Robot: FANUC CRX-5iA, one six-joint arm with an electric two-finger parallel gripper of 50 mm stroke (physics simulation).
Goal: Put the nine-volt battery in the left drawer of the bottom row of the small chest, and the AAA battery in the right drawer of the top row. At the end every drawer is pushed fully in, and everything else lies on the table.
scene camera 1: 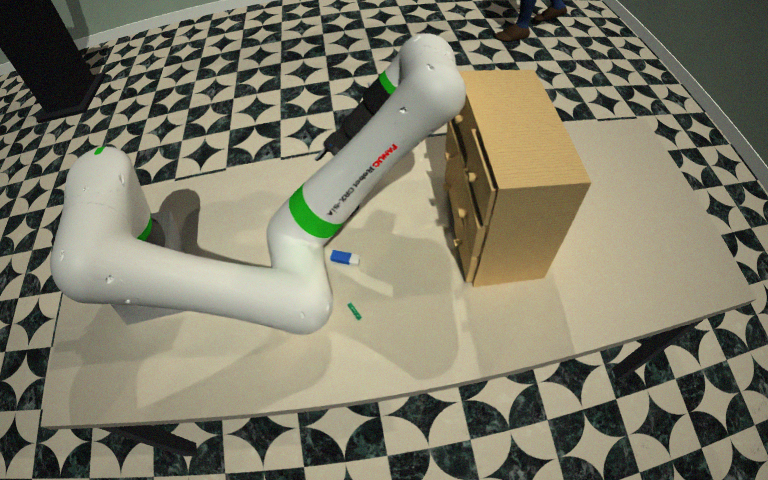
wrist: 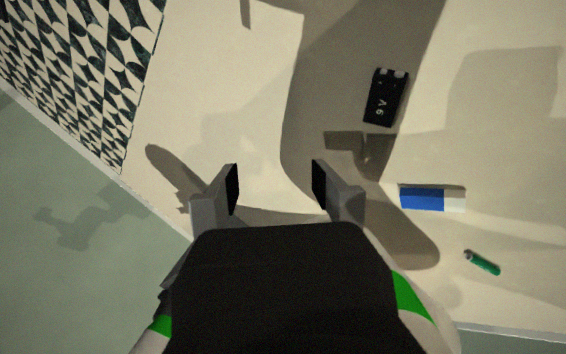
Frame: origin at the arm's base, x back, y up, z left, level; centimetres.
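Where they show: gripper, fingertip midpoint: (wrist: 275, 176).
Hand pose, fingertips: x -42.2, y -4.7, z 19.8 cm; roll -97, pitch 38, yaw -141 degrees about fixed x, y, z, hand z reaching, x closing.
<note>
Each offset is from my fingertips to the top centre of the thing. "*": to the spot under its first point.
The nine-volt battery {dy -11.3, dx -4.0, dz -2.9 cm} (wrist: 385, 97) is black and lies on the table in the arm's shadow; in the scene view the forearm hides nearly all of it. The green AAA battery {dy -12.0, dx -3.9, dz -29.8 cm} (scene camera 1: 353, 311) (wrist: 482, 263) lies on the table, nearer the front edge. The small wooden chest {dy +20.5, dx -38.6, dz -10.4 cm} (scene camera 1: 518, 127) stands on the table at the right, its drawer fronts facing the robot. The right drawer of the top row {* dy +16.5, dx -29.2, dz -21.3 cm} (scene camera 1: 482, 180) stands out a little. My gripper (scene camera 1: 322, 154) (wrist: 275, 176) is open and empty, above the table toward the back, away from the chest and both batteries.
A blue and white block {dy -11.8, dx -2.6, dz -16.6 cm} (scene camera 1: 341, 257) (wrist: 423, 199) lies on the table between the two batteries. The forearm (scene camera 1: 368, 152) stretches above the table, its wrist end close to the chest's top left side. The table's back edge shows beside the tiled floor (wrist: 107, 75).
</note>
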